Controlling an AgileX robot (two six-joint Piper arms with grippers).
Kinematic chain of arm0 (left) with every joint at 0, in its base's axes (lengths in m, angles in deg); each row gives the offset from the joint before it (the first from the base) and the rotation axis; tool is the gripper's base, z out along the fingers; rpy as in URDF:
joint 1: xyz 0 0 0.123 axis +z
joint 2: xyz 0 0 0 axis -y
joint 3: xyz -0.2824 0 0.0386 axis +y
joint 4: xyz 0.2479 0 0.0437 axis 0.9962 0 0.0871
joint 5: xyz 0 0 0 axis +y
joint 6: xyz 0.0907 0 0.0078 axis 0.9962 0 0.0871
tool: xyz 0 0 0 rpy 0 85 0
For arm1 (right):
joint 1: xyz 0 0 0.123 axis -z
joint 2: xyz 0 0 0 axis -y
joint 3: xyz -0.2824 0 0.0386 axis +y
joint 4: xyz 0.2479 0 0.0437 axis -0.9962 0 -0.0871
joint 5: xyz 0 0 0 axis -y
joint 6: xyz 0.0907 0 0.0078 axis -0.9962 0 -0.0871
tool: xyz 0 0 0 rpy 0 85 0
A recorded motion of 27 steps. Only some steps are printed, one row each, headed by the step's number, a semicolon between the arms.
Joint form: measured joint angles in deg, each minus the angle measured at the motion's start. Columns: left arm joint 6, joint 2, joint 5, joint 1, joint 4, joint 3; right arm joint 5, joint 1, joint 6, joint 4, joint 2, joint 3.
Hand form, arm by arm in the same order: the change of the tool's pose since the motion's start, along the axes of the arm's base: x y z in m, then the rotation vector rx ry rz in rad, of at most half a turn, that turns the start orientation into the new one. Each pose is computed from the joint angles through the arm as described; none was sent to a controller.
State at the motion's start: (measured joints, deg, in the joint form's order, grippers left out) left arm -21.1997 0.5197 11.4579 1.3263 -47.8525 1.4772; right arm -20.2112 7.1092 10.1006 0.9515 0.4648 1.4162
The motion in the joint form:
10: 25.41 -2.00 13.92 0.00 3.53 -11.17; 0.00 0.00 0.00 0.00 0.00 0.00
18: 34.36 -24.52 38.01 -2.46 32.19 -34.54; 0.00 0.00 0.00 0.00 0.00 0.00
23: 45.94 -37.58 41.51 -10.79 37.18 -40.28; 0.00 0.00 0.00 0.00 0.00 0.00
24: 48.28 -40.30 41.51 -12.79 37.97 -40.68; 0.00 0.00 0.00 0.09 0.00 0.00
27: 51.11 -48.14 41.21 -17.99 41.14 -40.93; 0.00 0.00 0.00 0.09 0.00 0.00
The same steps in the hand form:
10: -0.0111 -0.0141 0.0464 0.5201 -0.0792 -0.1947; 0.0000 0.0000 0.0000 0.0000 0.0000 0.0000
18: 0.0128 -0.0079 0.1123 1.1440 0.2489 -0.4858; 0.0000 0.0000 0.0000 0.0000 0.0000 0.0000
23: 0.0474 -0.0187 0.1180 1.4051 0.2733 -0.7848; 0.0000 0.0000 0.0000 0.0000 0.0000 0.0000
24: 0.0553 -0.0231 0.1146 1.4540 0.2705 -0.8541; 0.0000 0.0000 0.0000 -0.0016 0.0002 -0.0001
27: 0.0765 -0.0363 0.0981 1.5494 0.3050 -1.0287; 0.0000 0.0000 0.0000 -0.0016 0.0002 -0.0001

